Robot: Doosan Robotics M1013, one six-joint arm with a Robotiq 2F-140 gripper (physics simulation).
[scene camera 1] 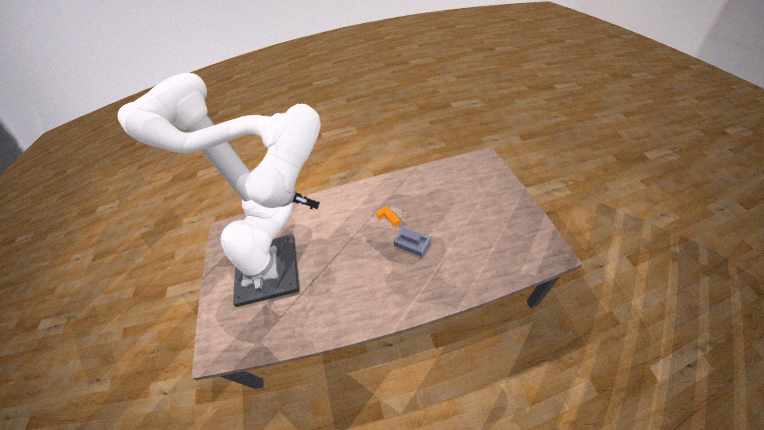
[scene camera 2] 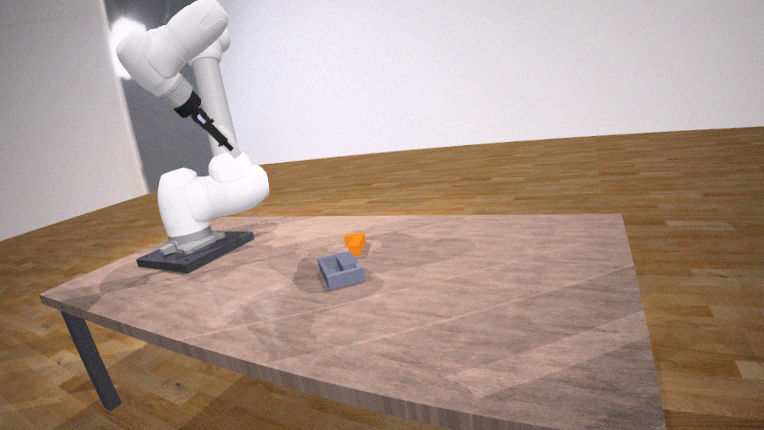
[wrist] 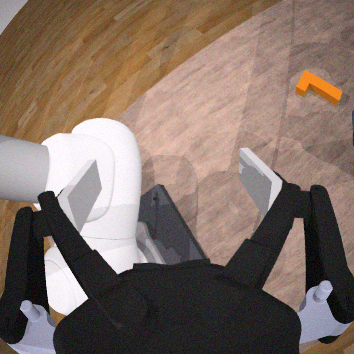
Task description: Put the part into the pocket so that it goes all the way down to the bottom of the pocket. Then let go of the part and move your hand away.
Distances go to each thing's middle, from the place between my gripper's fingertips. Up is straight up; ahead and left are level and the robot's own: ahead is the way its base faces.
I see my gripper 340 mm short of the orange L-shaped part (wrist: 308, 80), 70 mm to the right of it and 330 mm above it. From my hand the other things lie so: grey pocket block (scene camera 2: 339, 270) 400 mm ahead, 110 mm to the right, 330 mm below.
